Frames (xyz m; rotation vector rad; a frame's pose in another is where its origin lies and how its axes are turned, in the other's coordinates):
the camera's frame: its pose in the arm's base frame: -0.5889 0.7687 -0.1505 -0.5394 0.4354 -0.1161
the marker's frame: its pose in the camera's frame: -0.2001 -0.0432 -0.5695 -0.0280 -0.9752 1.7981
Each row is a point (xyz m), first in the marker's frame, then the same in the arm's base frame.
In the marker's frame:
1: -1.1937 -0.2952 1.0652
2: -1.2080 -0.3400 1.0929
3: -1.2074 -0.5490 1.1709
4: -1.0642 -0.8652 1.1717
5: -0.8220 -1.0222 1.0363
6: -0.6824 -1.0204 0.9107
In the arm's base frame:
1: -0.5548 -0.6847 0.5155
2: -0.5111 -0.6909 0.5476
3: -0.3180 -0.6495 0.6514
4: -0.0479 -0.4376 0.7026
5: 0.0593 -0.1535 0.6057
6: 0.0373 -0.0064 0.4911

